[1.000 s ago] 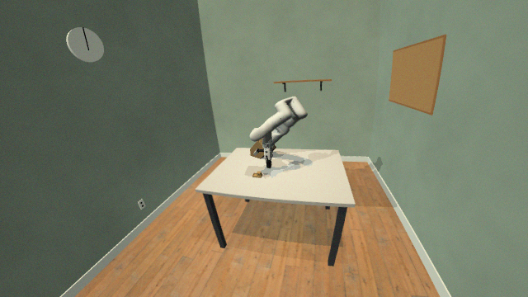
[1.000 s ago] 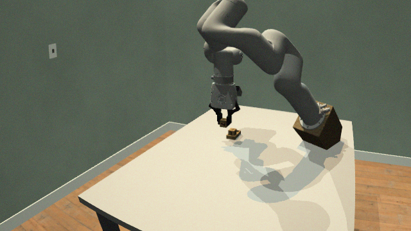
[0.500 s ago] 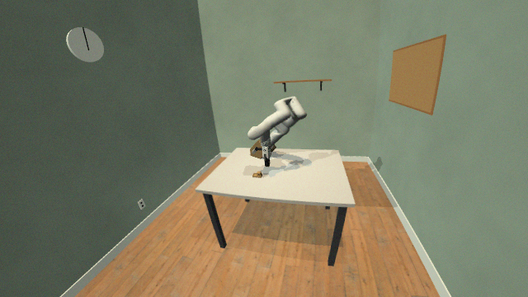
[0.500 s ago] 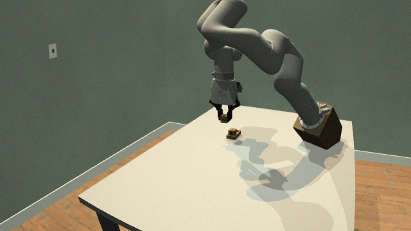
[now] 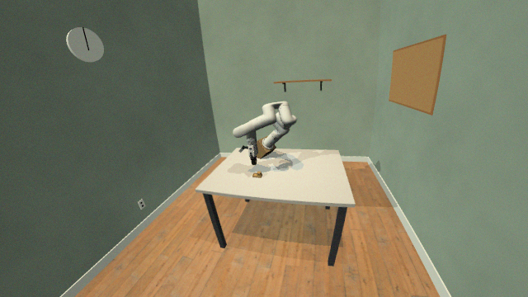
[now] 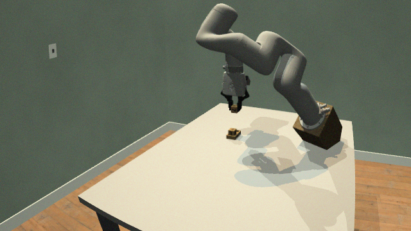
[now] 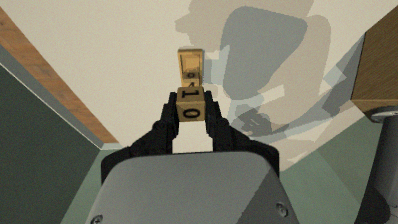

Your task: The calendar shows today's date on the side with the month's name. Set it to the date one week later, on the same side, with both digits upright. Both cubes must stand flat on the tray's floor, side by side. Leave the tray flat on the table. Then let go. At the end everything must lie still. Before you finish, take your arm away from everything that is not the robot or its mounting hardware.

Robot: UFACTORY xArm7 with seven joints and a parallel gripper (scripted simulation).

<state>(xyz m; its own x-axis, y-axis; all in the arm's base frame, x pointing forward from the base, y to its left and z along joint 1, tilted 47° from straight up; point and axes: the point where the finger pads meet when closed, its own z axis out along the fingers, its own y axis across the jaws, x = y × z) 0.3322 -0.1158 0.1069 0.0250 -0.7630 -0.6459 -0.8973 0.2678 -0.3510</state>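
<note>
Right now my hand is 130 mm above the wooden calendar tray and 10 mm to the right of it. Also, from my hand: digit cube (10 mm below).
</note>
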